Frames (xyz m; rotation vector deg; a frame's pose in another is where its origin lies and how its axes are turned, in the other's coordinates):
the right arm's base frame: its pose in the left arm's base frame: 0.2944 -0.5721 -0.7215 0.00 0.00 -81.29
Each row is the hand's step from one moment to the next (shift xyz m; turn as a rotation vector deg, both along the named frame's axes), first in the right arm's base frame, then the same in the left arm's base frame.
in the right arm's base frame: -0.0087 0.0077 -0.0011 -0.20 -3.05 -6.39
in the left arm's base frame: 0.0063 0.0098 -0.0011 -3.05 -0.26 -6.39
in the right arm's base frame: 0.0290 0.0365 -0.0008 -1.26 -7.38 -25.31
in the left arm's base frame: 0.0405 -0.0231 -0.0008 -7.49 0.13 -25.31
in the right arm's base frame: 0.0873 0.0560 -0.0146 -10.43 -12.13 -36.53
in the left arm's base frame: 0.0686 -0.0778 -0.0146 -13.57 8.47 -36.53
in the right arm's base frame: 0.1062 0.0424 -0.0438 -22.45 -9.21 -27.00
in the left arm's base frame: 0.0580 -0.0986 -0.0438 -12.50 20.80 -27.00
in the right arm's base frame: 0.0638 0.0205 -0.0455 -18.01 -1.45 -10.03
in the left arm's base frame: 0.0299 -0.0600 -0.0455 -4.16 17.58 -10.03
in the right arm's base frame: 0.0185 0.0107 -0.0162 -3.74 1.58 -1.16
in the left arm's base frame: 0.0134 -0.0167 -0.0162 1.00 3.94 -1.16
